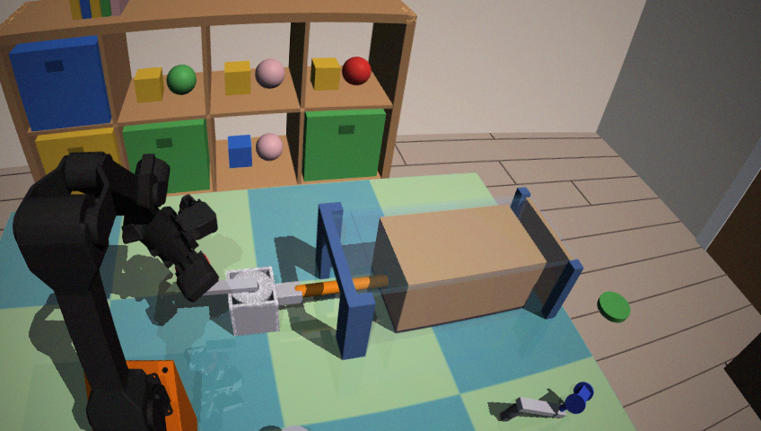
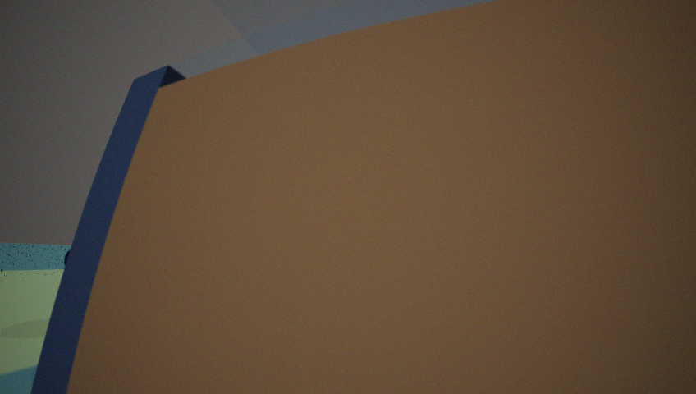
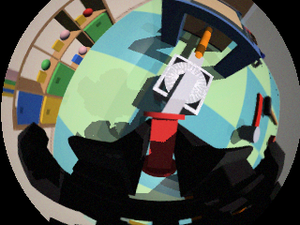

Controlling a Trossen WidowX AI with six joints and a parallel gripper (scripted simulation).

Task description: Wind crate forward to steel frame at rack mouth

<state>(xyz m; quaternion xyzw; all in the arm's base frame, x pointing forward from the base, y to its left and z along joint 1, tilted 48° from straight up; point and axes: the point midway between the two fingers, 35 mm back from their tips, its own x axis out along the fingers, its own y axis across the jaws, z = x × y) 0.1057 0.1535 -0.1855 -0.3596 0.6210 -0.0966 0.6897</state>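
The crank handle lies 30 mm below my gripper tip, 20 mm ahead of it and 10 mm to the right of it. From my gripper tip the other things lie so: blue frame 240 mm ahead, 30 mm to the right, 30 mm below; then red knob 20 mm behind, 10 mm to the right; then grey winch 100 mm below, 70 mm ahead, 20 mm to the right.
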